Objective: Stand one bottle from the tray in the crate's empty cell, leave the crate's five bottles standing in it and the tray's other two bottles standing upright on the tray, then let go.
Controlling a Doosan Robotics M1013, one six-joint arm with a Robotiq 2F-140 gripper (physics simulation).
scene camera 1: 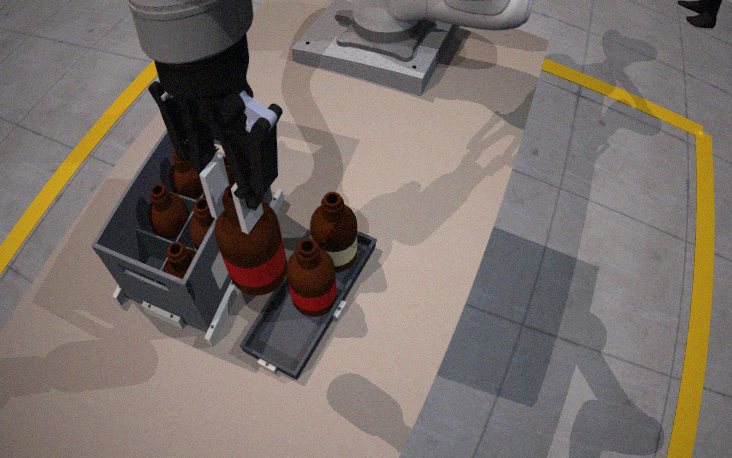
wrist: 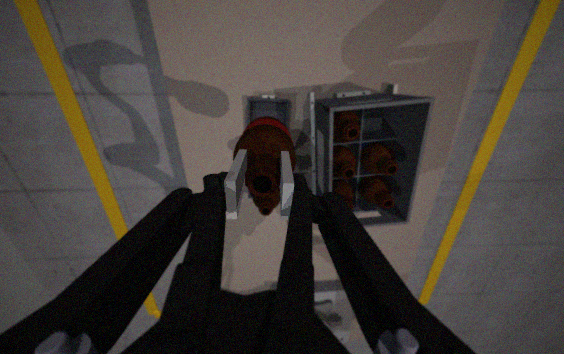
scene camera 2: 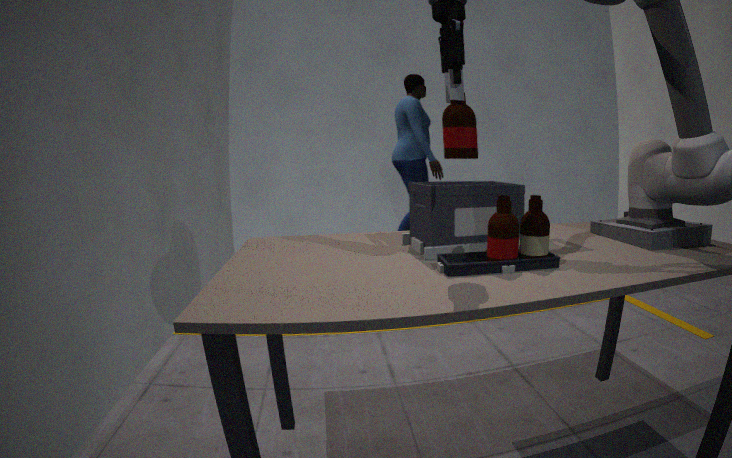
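Seen in the pictures: gripper, fingertip midpoint: (scene camera 1: 237, 214) (wrist: 263, 164) (scene camera 2: 454, 101); arm's base, link origin: (scene camera 1: 387, 32) (scene camera 2: 649, 224).
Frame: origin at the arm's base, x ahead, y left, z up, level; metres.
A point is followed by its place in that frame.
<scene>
My gripper (scene camera 1: 231, 198) @(z 0.313, x 0.753, y 0.139 m) (scene camera 2: 455, 89) @(z 0.313, x 0.753, y 0.139 m) (wrist: 263, 164) @(z 0.313, x 0.753, y 0.139 m) is shut on the neck of a brown, red-labelled bottle (scene camera 1: 251, 248) @(z 0.288, x 0.769, y 0.163 m) (scene camera 2: 459, 129) @(z 0.248, x 0.757, y 0.174 m) (wrist: 265, 137) @(z 0.295, x 0.775, y 0.138 m). It hangs upright, its base above the crate's rim, and overlaps the tray in the wrist view. The grey crate (scene camera 1: 145, 286) @(z 0.048, x 0.797, y -0.071 m) (scene camera 2: 431, 210) @(z 0.065, x 0.786, y 0.029 m) (wrist: 420, 160) @(z 0.123, x 0.689, y -0.164 m) holds five standing bottles; its empty cell (scene camera 1: 153, 251) @(z -0.019, x 0.713, y -0.139 m) (wrist: 375, 125) @(z -0.044, x 0.726, y -0.140 m) is a corner one. On the dark tray (scene camera 1: 283, 337) @(z -0.047, x 0.735, y 0.141 m) (scene camera 2: 469, 267) @(z -0.035, x 0.743, y 0.193 m) (wrist: 270, 107) @(z -0.047, x 0.767, y 0.137 m) stand a red-labelled bottle (scene camera 1: 312, 278) @(z 0.064, x 0.669, y 0.168 m) (scene camera 2: 503, 234) @(z 0.029, x 0.662, y 0.185 m) and a cream-labelled bottle (scene camera 1: 334, 232) @(z 0.062, x 0.585, y 0.161 m) (scene camera 2: 535, 226) @(z 0.042, x 0.577, y 0.179 m), both upright and largely hidden in the wrist view.
White brackets (scene camera 1: 218, 318) @(z -0.023, x 0.764, y 0.038 m) (wrist: 313, 135) @(z -0.022, x 0.703, y 0.027 m) stand along the crate's base, between crate and tray. Small white blocks (scene camera 1: 267, 365) @(z -0.037, x 0.794, y 0.143 m) (scene camera 2: 507, 268) @(z -0.041, x 0.657, y 0.205 m) edge the tray. The robot's base (scene camera 1: 367, 70) @(z -0.022, x 0.131, y 0.010 m) (scene camera 2: 653, 234) @(z -0.006, x 0.121, y 0.134 m) is on the table (scene camera 1: 215, 410) @(z -0.052, x 0.901, y 0.100 m) (scene camera 2: 302, 291) @(z -0.052, x 1.081, y 0.237 m). A person (scene camera 2: 412, 129) stands beyond the table.
</scene>
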